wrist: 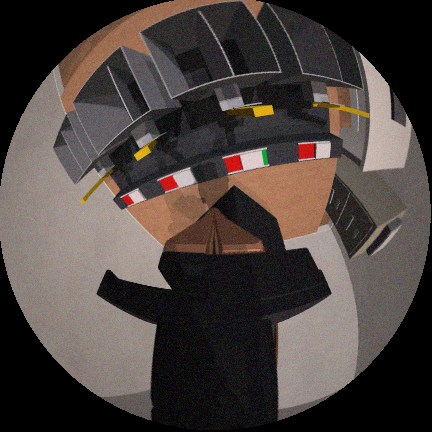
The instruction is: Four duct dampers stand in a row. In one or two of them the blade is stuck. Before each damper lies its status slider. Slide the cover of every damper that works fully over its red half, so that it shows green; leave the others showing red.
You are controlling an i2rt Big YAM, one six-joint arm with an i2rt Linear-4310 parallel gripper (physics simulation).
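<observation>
My gripper is shut and empty, in front of the slider row, below the second and third sliders in the picture. Four dark ducts with yellow levers stand in a row: far left, second, third, far right. The far-left slider cover, the second cover and the far-right cover are white and sit right of their red halves. The third cover is also right of its red half, with a thin green strip at its right. All four show red.
The yellow levers stick out between ducts and sliders. The sliders lie on a dark base strip on a wooden table top. A drawer cabinet and a white desk stand at the right.
</observation>
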